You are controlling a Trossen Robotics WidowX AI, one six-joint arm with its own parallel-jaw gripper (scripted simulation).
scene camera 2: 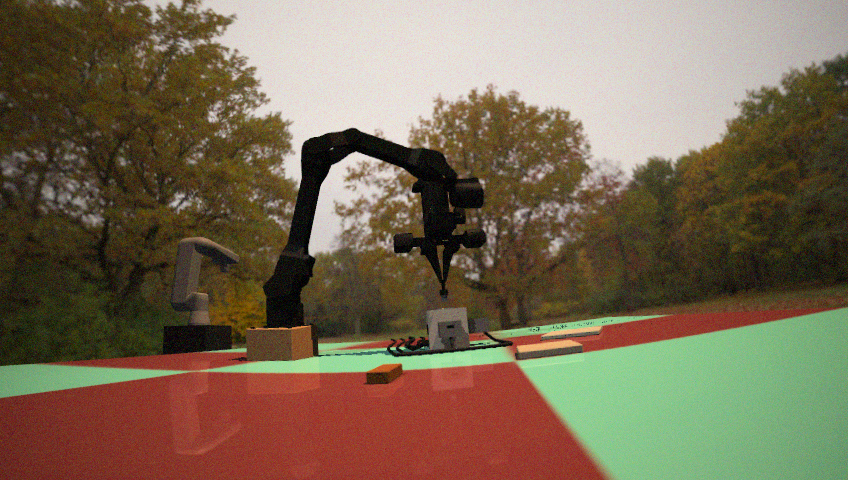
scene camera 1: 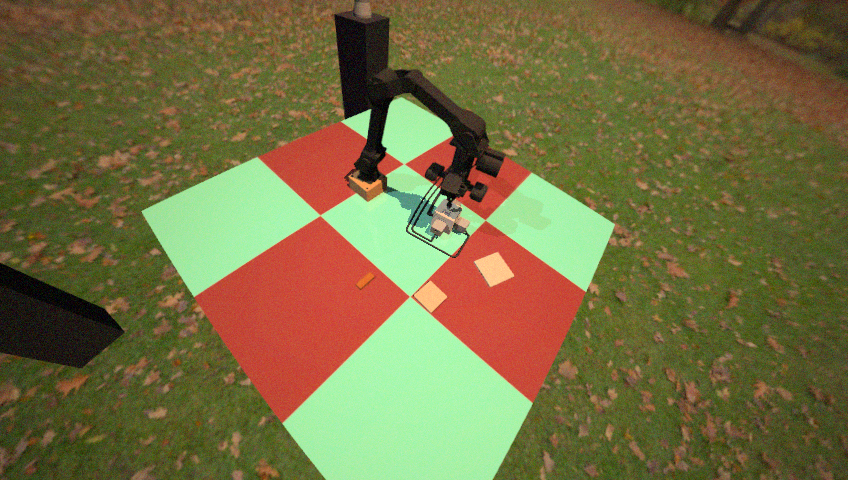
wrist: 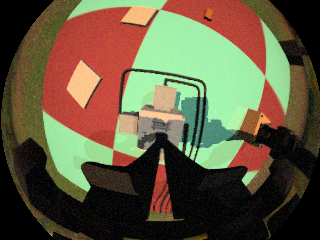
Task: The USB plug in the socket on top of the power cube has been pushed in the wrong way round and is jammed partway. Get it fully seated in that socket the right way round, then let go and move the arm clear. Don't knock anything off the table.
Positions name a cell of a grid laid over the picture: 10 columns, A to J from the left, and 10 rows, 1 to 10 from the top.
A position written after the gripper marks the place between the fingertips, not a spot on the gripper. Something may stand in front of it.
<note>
The gripper (scene camera 2: F6) holds a dark USB plug. Also in view: a grey power cube (scene camera 2: F7).
The gripper also shows in scene camera 1 (scene camera 1: F5) and in the wrist view (wrist: F6). The grey power cube shows as well in the wrist view (wrist: E6).
</note>
